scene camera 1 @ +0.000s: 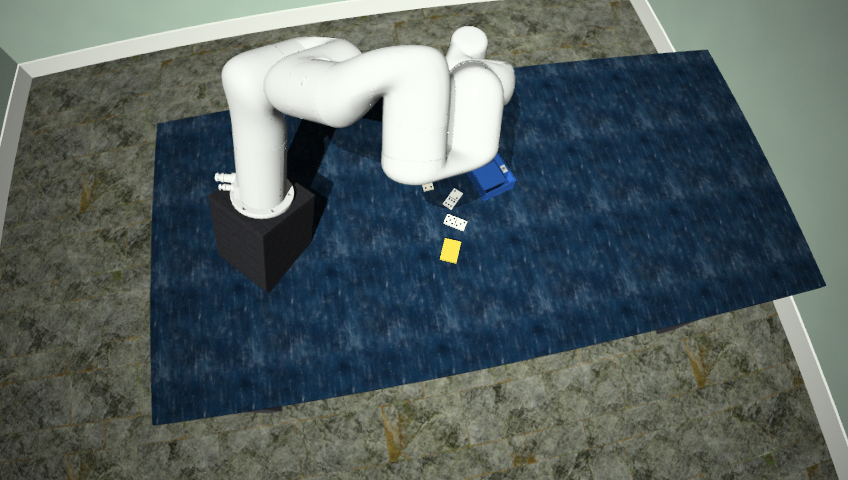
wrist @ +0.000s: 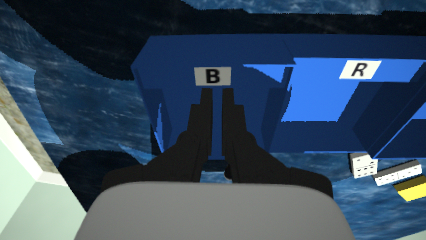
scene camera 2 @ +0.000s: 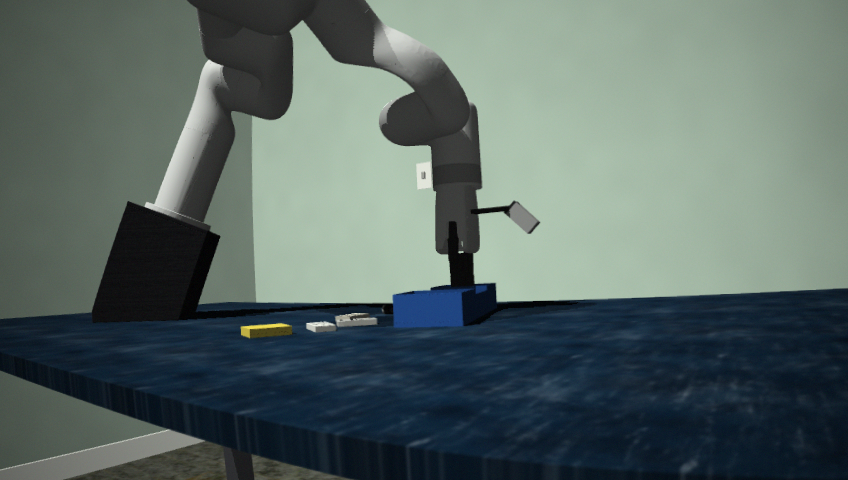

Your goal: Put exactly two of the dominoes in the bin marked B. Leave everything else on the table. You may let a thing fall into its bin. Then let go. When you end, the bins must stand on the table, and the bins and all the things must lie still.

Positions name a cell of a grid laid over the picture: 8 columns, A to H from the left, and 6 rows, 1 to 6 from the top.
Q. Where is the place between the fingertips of my gripper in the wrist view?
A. E3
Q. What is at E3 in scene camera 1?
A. A blue bin.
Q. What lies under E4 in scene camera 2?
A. A blue bin.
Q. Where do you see a blue bin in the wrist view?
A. G3
